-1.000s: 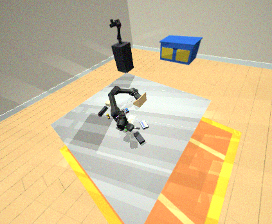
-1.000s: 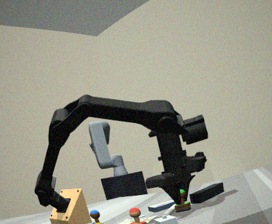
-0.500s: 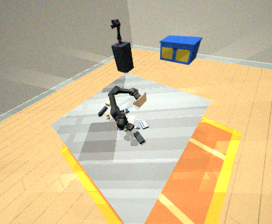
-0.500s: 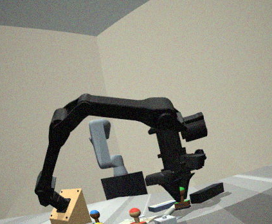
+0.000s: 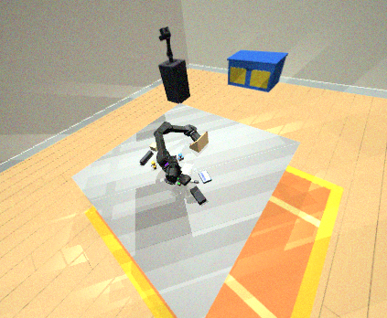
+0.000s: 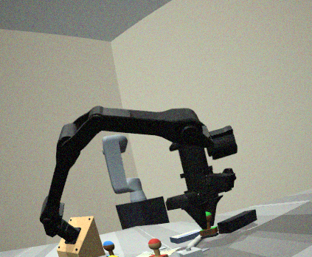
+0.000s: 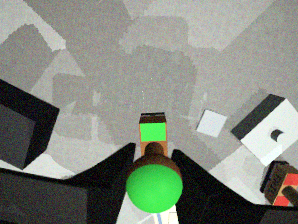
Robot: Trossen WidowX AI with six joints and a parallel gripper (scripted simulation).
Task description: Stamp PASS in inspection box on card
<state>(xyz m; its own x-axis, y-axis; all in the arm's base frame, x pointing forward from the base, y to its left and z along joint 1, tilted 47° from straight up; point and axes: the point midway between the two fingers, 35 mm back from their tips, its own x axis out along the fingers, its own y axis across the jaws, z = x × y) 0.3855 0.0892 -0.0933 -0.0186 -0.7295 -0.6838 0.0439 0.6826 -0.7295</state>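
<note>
Right now my gripper tip is 22 cm to the left of the purple ink pad, 9 cm past it and 4 cm above it. Also, from my gripper tip: red-knobbed stamp: 14 cm to the right, 4 cm behind, 3 cm below; white rod: 7 cm behind, 5 cm to the left, 4 cm below; green-knobbed PASS stamp: right at my gripper tip.
</note>
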